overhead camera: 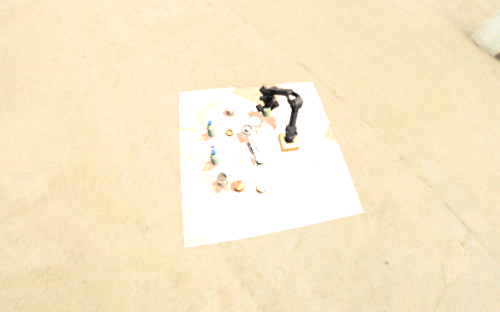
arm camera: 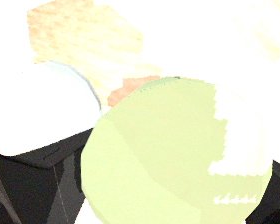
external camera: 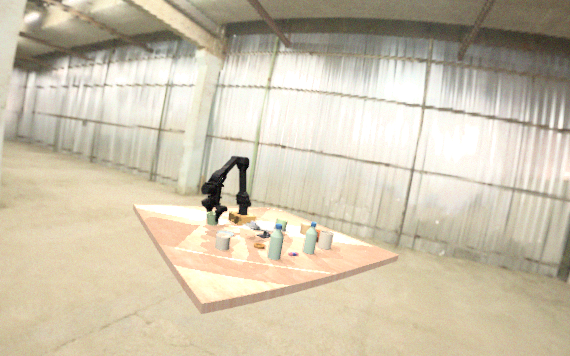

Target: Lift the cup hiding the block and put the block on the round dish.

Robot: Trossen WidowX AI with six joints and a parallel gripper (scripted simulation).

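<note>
Right now my gripper tip is 200 mm short of the grey block, 150 mm to the right of it and 30 mm below it. Also, from my gripper tip: balance beam: 270 mm to the left, 190 mm ahead, 20 mm below; then orange object: 550 mm to the left, 370 mm ahead, 20 mm below.
</note>
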